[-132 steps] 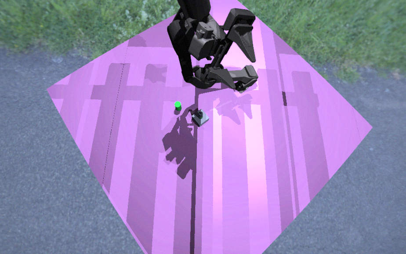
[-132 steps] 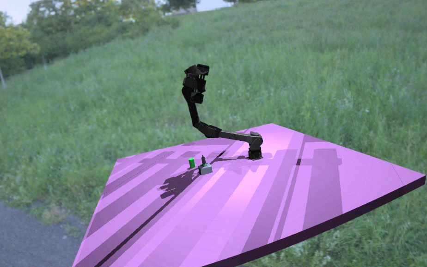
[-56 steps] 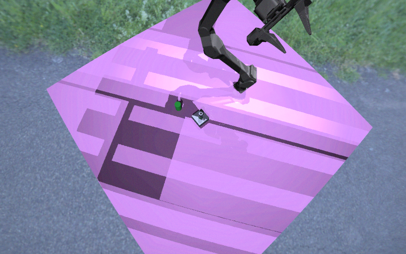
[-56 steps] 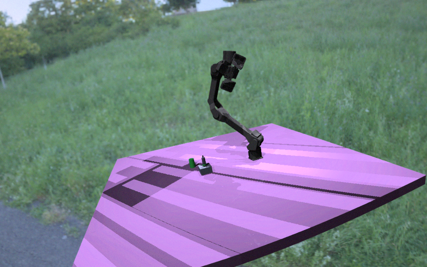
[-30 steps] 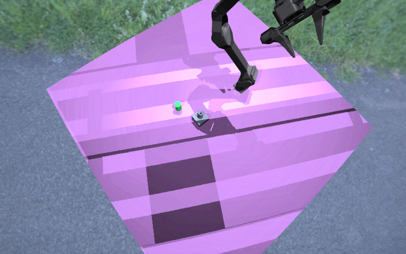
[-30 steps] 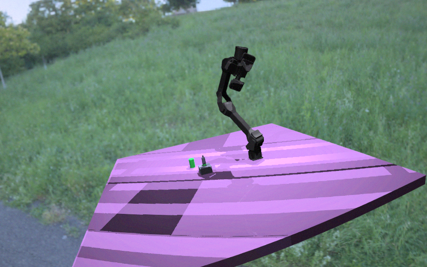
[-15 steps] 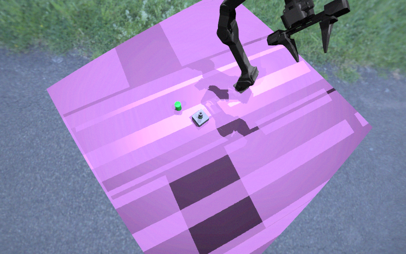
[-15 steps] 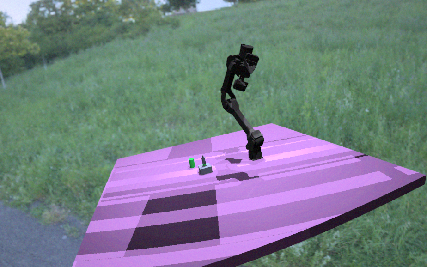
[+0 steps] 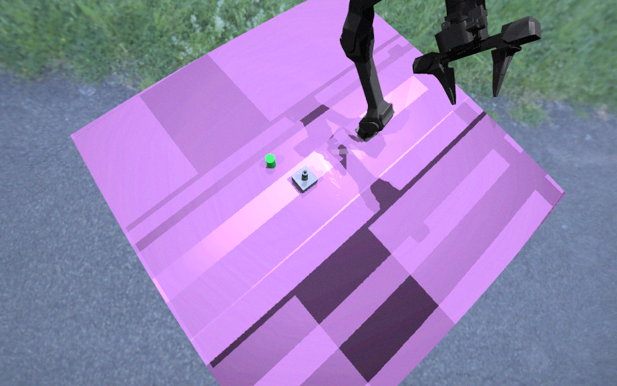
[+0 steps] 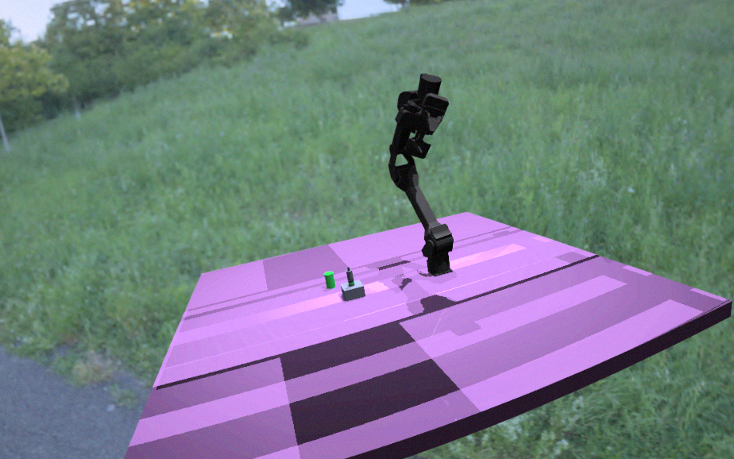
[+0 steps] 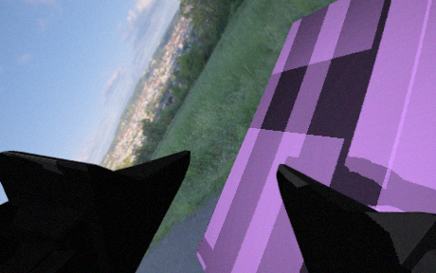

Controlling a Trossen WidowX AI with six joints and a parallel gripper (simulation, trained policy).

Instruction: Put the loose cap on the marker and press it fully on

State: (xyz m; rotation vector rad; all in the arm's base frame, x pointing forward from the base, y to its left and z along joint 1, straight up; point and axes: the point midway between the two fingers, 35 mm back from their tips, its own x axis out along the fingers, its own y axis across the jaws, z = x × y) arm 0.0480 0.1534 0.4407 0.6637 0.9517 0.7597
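My gripper tip is 28 cm short of the green cap, 29 cm to the left of it and 40 cm above it. Round my gripper tip: grey holder block: 23 cm ahead, 17 cm to the right, 41 cm below.
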